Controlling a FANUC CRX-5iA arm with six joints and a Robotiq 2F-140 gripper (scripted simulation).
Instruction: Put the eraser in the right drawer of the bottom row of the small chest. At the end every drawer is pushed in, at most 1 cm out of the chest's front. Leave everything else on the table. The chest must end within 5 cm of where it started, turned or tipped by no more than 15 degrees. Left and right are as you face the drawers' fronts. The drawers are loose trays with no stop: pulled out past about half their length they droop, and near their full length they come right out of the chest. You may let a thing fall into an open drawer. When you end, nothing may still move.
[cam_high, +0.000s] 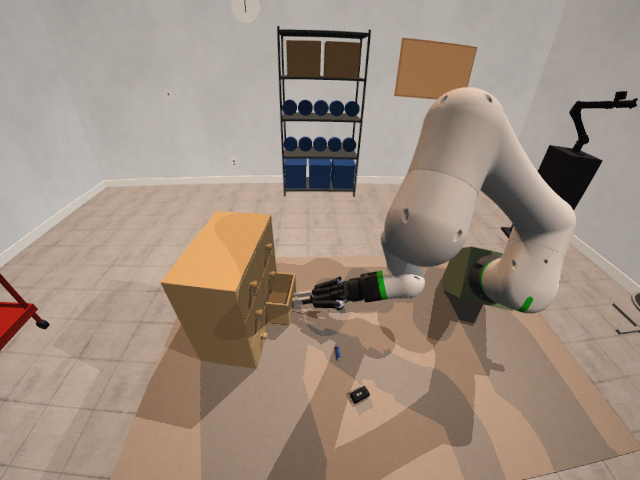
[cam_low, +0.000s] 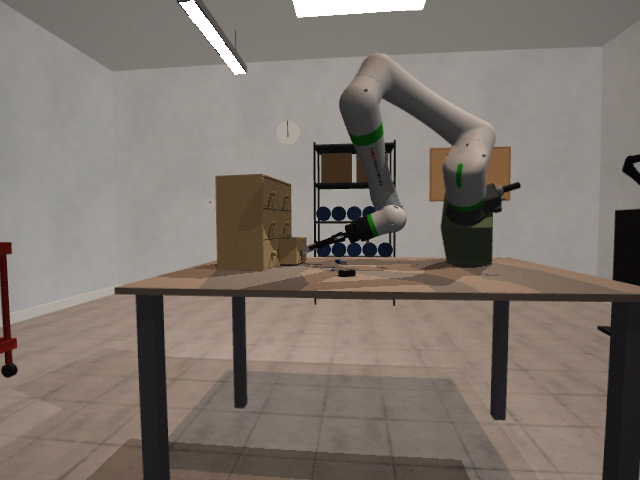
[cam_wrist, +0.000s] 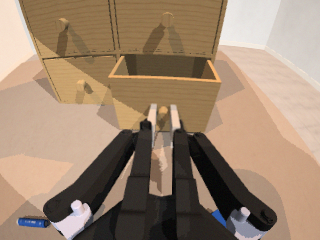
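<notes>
Right now the eraser is 120 mm behind my hand, 60 mm below it and 40 mm to the right of it. The rest, counted from my hand: black block: 280 mm to the left, 200 mm behind, 60 mm below.
</notes>
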